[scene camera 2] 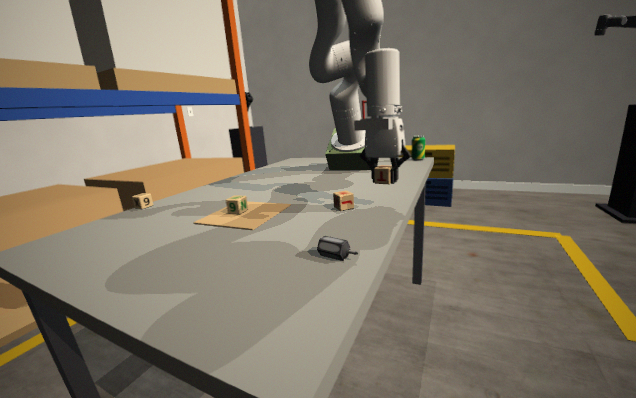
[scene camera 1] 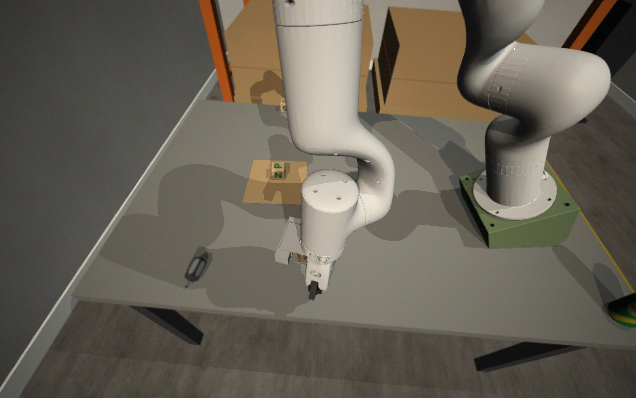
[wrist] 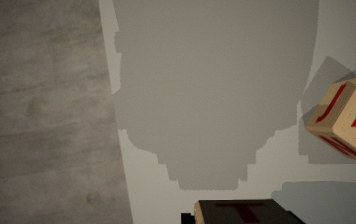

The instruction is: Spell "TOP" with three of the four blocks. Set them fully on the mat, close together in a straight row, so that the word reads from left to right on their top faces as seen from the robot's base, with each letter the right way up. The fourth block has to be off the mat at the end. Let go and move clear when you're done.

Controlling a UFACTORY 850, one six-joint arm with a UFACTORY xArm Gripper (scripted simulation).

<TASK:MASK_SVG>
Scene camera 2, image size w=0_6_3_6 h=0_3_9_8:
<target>my gripper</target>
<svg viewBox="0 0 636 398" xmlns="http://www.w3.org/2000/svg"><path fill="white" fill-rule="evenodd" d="M398 117L391 117L393 129L365 130L365 148L360 154L360 158L371 168L373 183L374 168L377 167L379 158L390 158L392 164L390 179L391 184L394 184L398 180L398 168L411 157L411 154L405 147L402 119L398 119Z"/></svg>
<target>mat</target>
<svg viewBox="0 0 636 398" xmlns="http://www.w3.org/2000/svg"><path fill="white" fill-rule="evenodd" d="M291 204L247 202L248 210L242 214L228 214L227 207L193 223L254 230L291 206Z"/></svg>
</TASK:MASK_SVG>
